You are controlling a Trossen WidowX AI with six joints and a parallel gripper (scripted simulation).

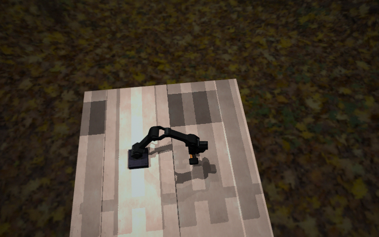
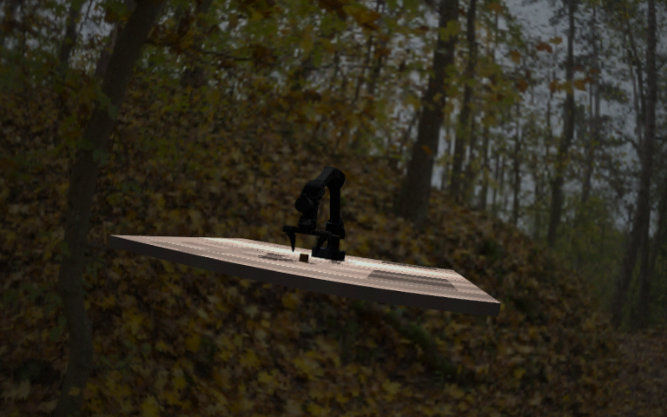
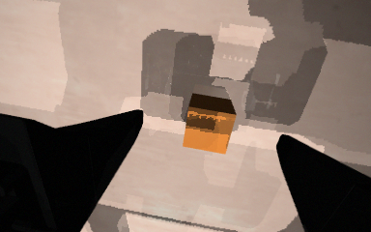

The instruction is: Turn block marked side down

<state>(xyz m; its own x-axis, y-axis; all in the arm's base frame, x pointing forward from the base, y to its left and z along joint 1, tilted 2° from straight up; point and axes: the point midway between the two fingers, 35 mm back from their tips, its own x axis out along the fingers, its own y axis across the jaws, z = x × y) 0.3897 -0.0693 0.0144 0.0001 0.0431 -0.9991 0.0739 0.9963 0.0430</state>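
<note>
Now: gripper tip 10 mm past the small orange block and 20 mm above it.
</note>
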